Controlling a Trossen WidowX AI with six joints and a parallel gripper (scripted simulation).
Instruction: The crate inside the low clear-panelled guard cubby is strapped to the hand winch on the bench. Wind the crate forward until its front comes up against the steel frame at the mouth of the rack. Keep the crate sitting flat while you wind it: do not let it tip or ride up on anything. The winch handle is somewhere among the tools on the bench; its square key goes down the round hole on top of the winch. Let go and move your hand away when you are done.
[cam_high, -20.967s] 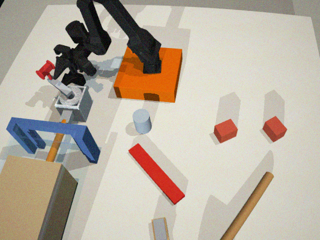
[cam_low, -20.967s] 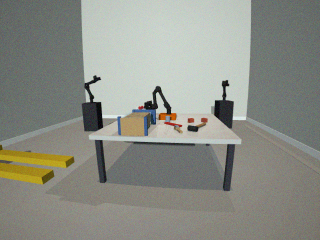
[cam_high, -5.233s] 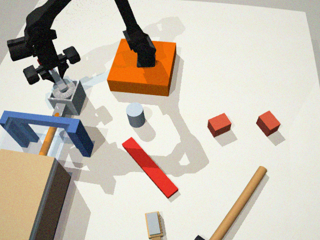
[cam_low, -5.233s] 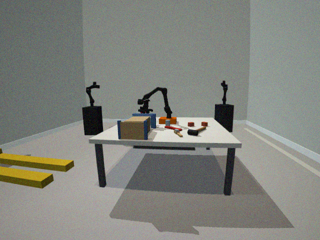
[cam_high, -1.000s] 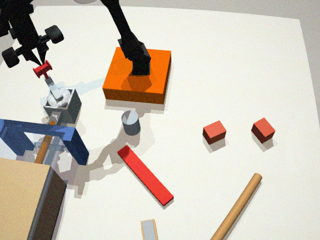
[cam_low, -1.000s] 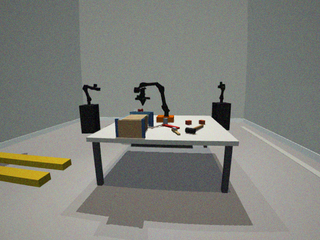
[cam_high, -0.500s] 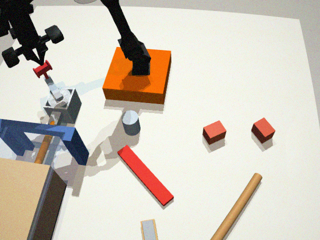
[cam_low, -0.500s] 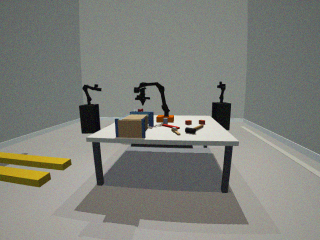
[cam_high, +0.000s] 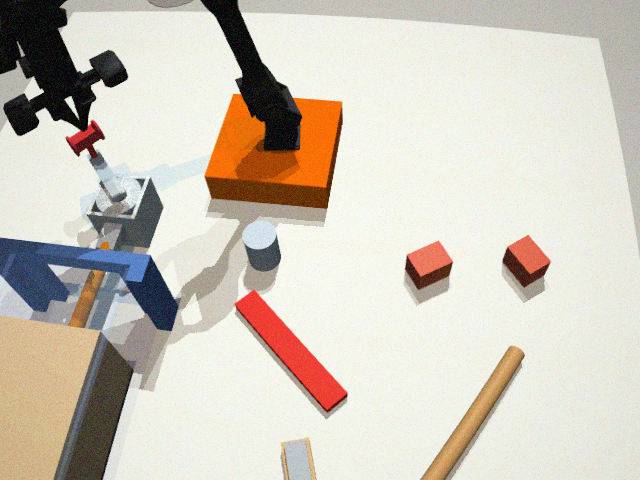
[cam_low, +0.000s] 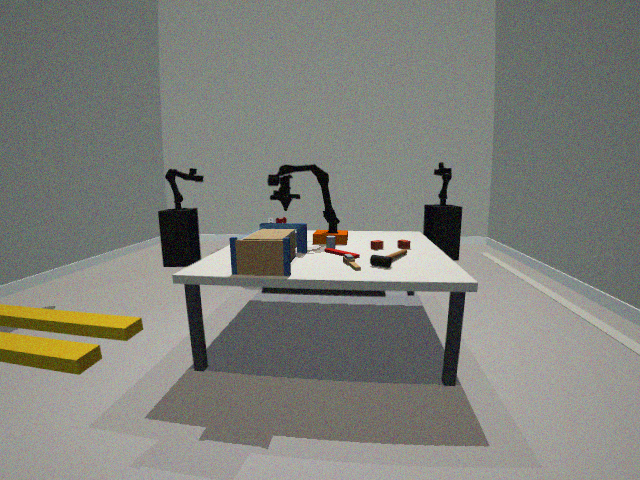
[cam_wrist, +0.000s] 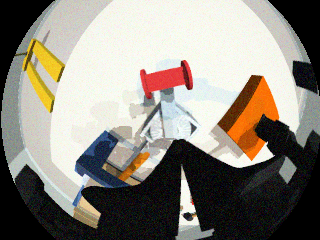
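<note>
Right now the red knob is 40 mm behind my gripper tip, 30 mm to the right of it and 80 mm below it. From my gripper tip the other things lie so: flat red bar: 290 mm ahead, 320 mm to the left, 210 mm below; then grey winch: 20 mm ahead, 20 mm to the left, 180 mm below; then winch handle: 10 mm behind, 10 mm to the right, 110 mm below.
</note>
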